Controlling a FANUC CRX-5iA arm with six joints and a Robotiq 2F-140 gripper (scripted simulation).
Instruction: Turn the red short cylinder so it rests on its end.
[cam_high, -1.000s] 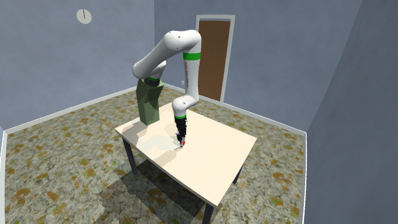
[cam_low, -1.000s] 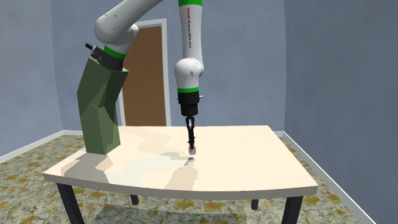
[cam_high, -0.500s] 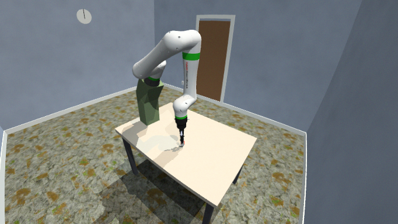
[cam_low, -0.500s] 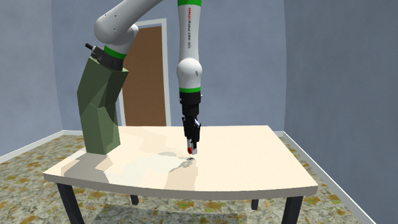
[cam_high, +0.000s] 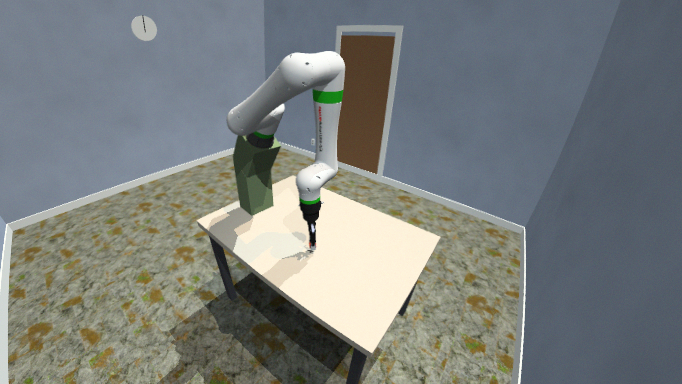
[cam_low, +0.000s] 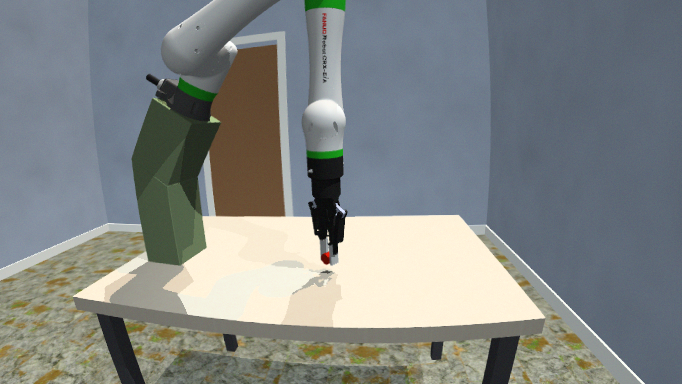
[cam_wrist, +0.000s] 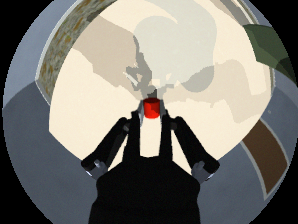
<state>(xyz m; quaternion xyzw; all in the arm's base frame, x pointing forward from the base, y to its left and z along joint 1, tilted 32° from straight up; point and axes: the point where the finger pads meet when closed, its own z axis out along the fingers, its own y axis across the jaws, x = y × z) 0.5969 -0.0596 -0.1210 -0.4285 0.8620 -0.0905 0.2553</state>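
Right now my hand is 20 mm above the red short cylinder.
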